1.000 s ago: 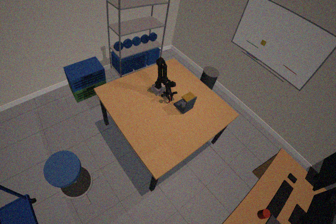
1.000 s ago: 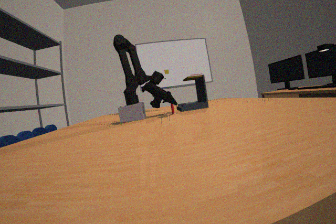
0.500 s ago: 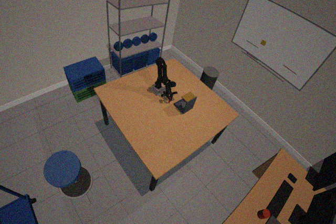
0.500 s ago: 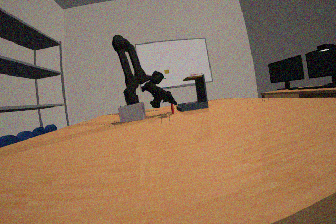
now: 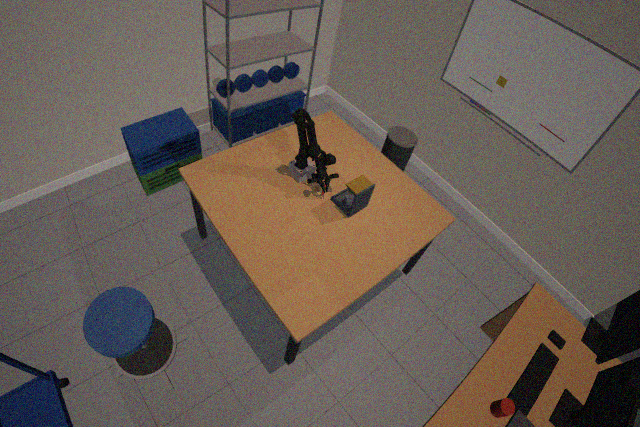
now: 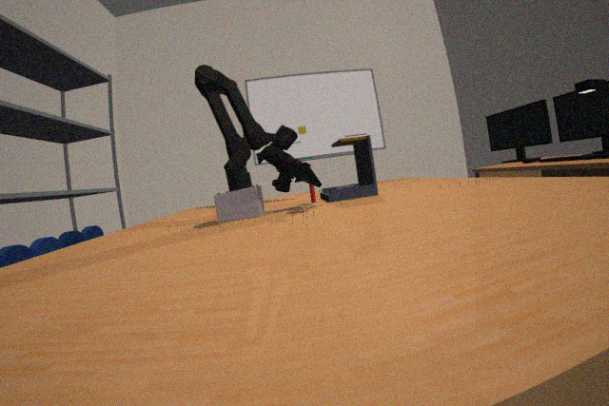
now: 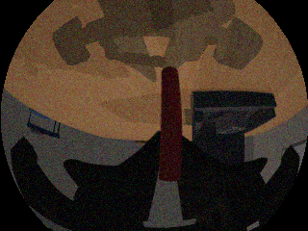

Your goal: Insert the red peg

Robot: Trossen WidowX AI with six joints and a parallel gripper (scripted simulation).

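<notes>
My gripper tip is 21 cm short of the box back wall, 7 cm to the right of it and 5 cm below it. Also, from my gripper tip: yellow roof 16 cm ahead, 14 cm above, 8 cm to the left; then red peg 3 cm behind, 1 cm to the left, 1 cm below.
</notes>
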